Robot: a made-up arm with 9 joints. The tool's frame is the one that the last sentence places.
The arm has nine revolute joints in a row. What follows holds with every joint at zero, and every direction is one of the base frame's. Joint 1 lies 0.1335 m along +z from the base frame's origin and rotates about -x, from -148.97 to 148.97 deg. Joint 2 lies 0.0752 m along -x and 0.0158 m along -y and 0.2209 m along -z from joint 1 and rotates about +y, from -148.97 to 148.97 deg. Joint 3 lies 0.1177 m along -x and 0.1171 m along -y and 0.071 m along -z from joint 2 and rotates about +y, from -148.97 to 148.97 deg. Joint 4 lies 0.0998 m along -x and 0.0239 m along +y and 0.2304 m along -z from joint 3 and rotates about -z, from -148.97 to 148.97 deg. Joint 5 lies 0.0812 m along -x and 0.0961 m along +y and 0.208 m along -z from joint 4 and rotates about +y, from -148.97 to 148.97 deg. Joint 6 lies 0.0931 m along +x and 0.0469 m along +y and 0.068 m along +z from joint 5 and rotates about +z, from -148.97 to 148.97 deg. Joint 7 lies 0.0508 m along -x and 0.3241 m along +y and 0.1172 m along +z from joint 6 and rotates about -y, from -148.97 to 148.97 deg. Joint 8 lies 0.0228 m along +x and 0.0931 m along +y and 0.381 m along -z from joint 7 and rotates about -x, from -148.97 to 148.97 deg. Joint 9 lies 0.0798 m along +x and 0.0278 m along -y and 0.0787 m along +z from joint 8 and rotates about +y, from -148.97 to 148.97 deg. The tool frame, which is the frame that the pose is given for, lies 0.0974 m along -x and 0.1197 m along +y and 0.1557 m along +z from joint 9; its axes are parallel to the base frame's.
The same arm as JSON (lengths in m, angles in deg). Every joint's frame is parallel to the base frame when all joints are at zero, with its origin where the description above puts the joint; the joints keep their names.
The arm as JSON. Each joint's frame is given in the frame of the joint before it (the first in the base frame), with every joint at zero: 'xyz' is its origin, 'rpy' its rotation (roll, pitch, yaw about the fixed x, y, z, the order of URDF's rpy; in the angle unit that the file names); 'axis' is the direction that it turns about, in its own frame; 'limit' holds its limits. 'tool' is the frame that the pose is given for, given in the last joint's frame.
{"units": {"length": "m", "angle": "deg"}, "joints": [
  {"name": "joint 1", "type": "revolute", "origin": {"xyz": [0.0, 0.0, 0.1335], "rpy": [0.0, 0.0, 0.0]}, "axis": [-1.0, 0.0, 0.0], "limit": {"lower": -148.97, "upper": 148.97}},
  {"name": "joint 2", "type": "revolute", "origin": {"xyz": [-0.0752, -0.0158, -0.2209], "rpy": [0.0, 0.0, 0.0]}, "axis": [0.0, 1.0, 0.0], "limit": {"lower": -148.97, "upper": 148.97}},
  {"name": "joint 3", "type": "revolute", "origin": {"xyz": [-0.1177, -0.1171, -0.071], "rpy": [0.0, 0.0, 0.0]}, "axis": [0.0, 1.0, 0.0], "limit": {"lower": -148.97, "upper": 148.97}},
  {"name": "joint 4", "type": "revolute", "origin": {"xyz": [-0.0998, 0.0239, -0.2304], "rpy": [0.0, 0.0, 0.0]}, "axis": [0.0, 0.0, -1.0], "limit": {"lower": -148.97, "upper": 148.97}},
  {"name": "joint 5", "type": "revolute", "origin": {"xyz": [-0.0812, 0.0961, -0.208], "rpy": [0.0, 0.0, 0.0]}, "axis": [0.0, 1.0, 0.0], "limit": {"lower": -148.97, "upper": 148.97}},
  {"name": "joint 6", "type": "revolute", "origin": {"xyz": [0.0931, 0.0469, 0.068], "rpy": [0.0, 0.0, 0.0]}, "axis": [0.0, 0.0, 1.0], "limit": {"lower": -148.97, "upper": 148.97}},
  {"name": "joint 7", "type": "revolute", "origin": {"xyz": [-0.0508, 0.3241, 0.1172], "rpy": [0.0, 0.0, 0.0]}, "axis": [0.0, -1.0, 0.0], "limit": {"lower": -148.97, "upper": 148.97}},
  {"name": "joint 8", "type": "revolute", "origin": {"xyz": [0.0228, 0.0931, -0.381], "rpy": [0.0, 0.0, 0.0]}, "axis": [-1.0, 0.0, 0.0], "limit": {"lower": -148.97, "upper": 148.97}},
  {"name": "joint 9", "type": "revolute", "origin": {"xyz": [0.0798, -0.0278, 0.0787], "rpy": [0.0, 0.0, 0.0]}, "axis": [0.0, 1.0, 0.0], "limit": {"lower": -148.97, "upper": 148.97}}
], "tool": {"origin": {"xyz": [-0.0974, 0.1197, 0.1557], "rpy": [0.0, 0.0, 0.0]}}}

